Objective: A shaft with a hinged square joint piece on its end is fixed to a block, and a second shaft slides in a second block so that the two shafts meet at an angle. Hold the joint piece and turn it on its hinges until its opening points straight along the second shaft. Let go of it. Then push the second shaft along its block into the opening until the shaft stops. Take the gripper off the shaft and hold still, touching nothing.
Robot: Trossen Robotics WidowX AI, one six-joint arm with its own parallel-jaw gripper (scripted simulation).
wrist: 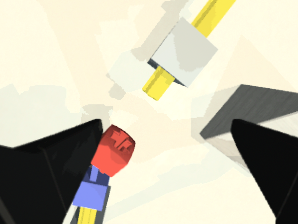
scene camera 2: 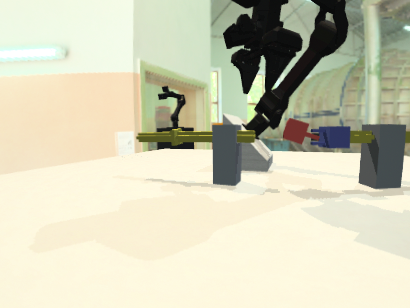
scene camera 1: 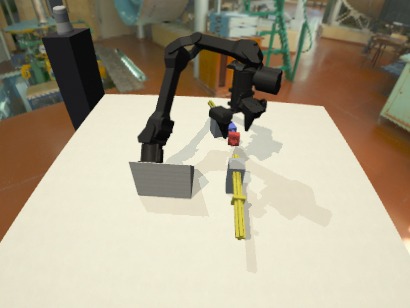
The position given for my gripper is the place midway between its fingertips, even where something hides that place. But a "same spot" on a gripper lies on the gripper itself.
Scene:
my gripper: wrist; scene camera 2; scene camera 1 235,134
same spot on my gripper: (scene camera 2: 277,57) = (wrist: 33,208)

